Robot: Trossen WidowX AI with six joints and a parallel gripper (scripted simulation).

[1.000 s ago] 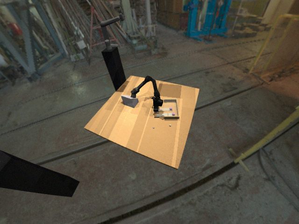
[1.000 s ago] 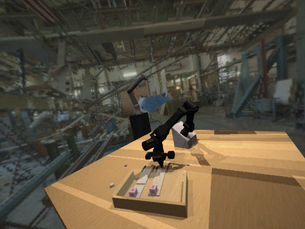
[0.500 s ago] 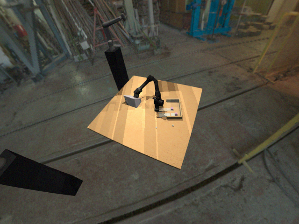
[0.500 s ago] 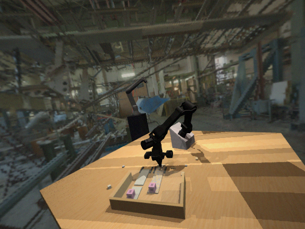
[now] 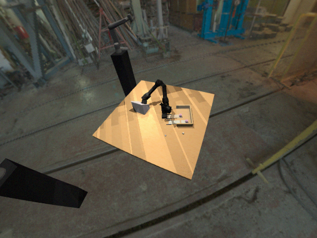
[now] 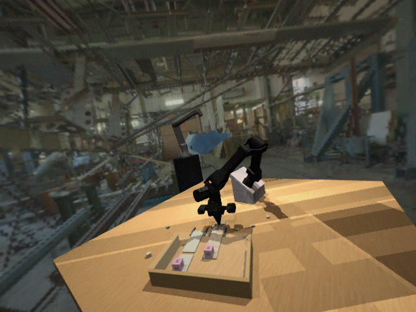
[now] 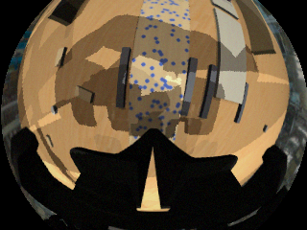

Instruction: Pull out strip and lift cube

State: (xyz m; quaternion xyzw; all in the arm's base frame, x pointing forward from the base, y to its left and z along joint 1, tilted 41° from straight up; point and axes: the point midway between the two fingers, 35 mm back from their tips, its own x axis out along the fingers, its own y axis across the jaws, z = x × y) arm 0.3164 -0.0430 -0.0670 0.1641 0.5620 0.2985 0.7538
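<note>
The speckled strip is 9 cm ahead of my gripper tip and 3 cm to the left of it.
</note>
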